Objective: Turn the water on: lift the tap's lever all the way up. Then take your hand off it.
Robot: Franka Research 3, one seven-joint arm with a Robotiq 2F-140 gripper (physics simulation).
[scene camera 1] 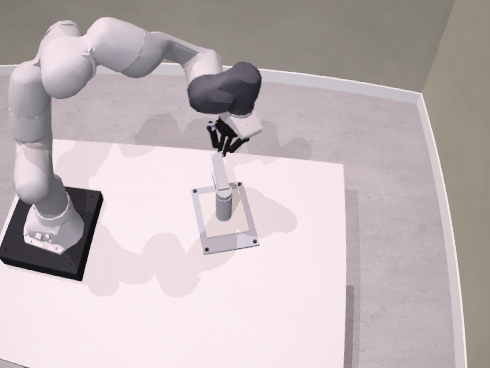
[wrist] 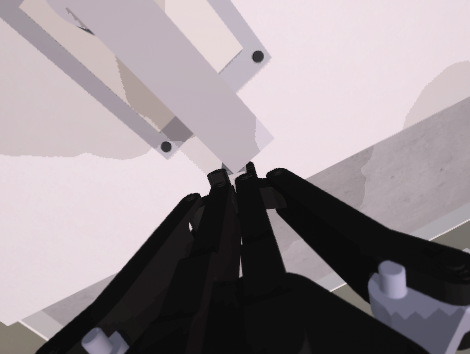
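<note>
The tap is a grey upright cylinder [scene camera 1: 223, 207] on a mounting plate [scene camera 1: 216, 245] [wrist: 245, 75]. Its long pale lever [scene camera 1: 220, 172] [wrist: 170, 75] runs from the top of the cylinder toward the far edge of the table. My gripper [scene camera 1: 223, 153] [wrist: 237, 159] is shut with nothing between its fingers. Its fingertips are right at the free end of the lever. In the wrist view the lever's end partly overlaps the fingertips; whether they touch it, and the lever's exact tilt, I cannot tell.
The white table [scene camera 1: 280, 310] [wrist: 90, 220] carries the plate, which has dark screws at its corners. The arm's black base [scene camera 1: 92, 220] stands on the left. The table's far edge runs just behind the lever's end, with grey floor [scene camera 1: 390, 225] beyond.
</note>
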